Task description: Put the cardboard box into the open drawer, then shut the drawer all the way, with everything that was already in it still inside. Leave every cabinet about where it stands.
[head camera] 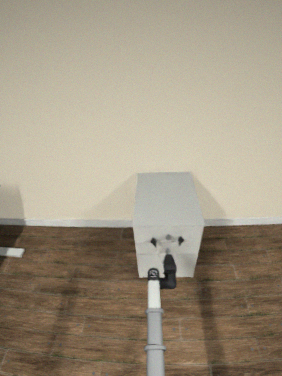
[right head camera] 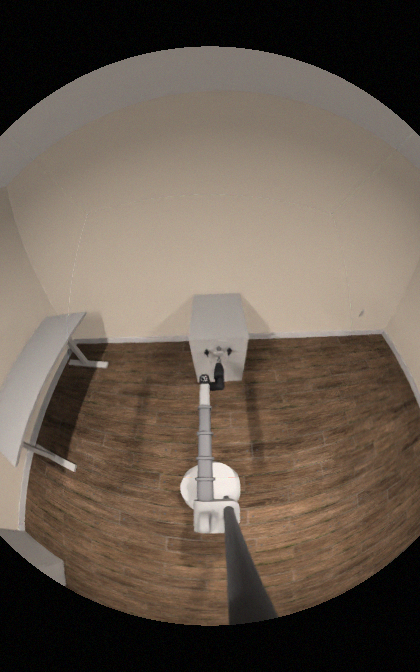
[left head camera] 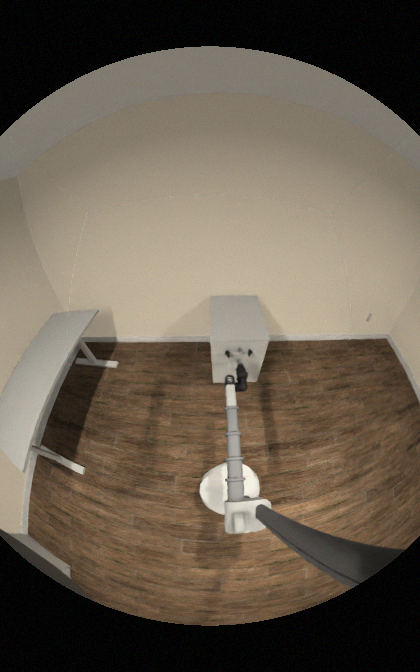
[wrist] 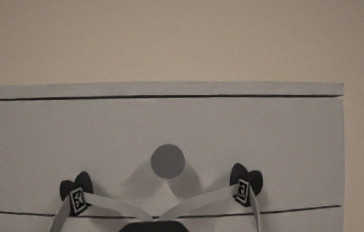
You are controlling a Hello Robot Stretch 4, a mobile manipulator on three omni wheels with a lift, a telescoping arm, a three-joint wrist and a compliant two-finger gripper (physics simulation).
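Frame: origin at the robot's base, x ahead, y right, z down, level; millimetres.
Where they show: end effector, tool point: [head camera: 167, 239] [wrist: 161, 185].
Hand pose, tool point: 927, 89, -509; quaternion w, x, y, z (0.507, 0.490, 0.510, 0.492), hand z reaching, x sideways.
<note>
After its pixels a point has its place, as x, y, z.
The grey cabinet [head camera: 167, 197] @(1196, 110, -617) [left head camera: 235, 315] [right head camera: 217, 312] stands against the wall. Its top drawer front [head camera: 194, 234] @(939, 255, -533) [wrist: 285, 130] @(940, 226, -562) looks flush with the body, with a thin dark seam above and below in the wrist view. A round grey knob [wrist: 168, 161] @(912, 96, -536) sits on the drawer front. My gripper [head camera: 167, 241] @(927, 89, -509) [left head camera: 239, 353] [right head camera: 218, 352] [wrist: 161, 183] @(927, 89, -509) is open and empty, close in front of the drawer, one fingertip on each side of the knob and slightly lower. Whether the fingertips touch the front, I cannot tell. The cardboard box and the drawer's contents do not show.
A grey table [left head camera: 40, 380] [right head camera: 32, 385] with white feet stands along the left wall. A pale block-like piece [right head camera: 37, 555] shows at the lower left. My arm [head camera: 155, 330] @(377, 3, -616) reaches straight from the white base [left head camera: 212, 487] to the cabinet. The skirting board [head camera: 75, 222] @(1548, -767, -33) runs behind it.
</note>
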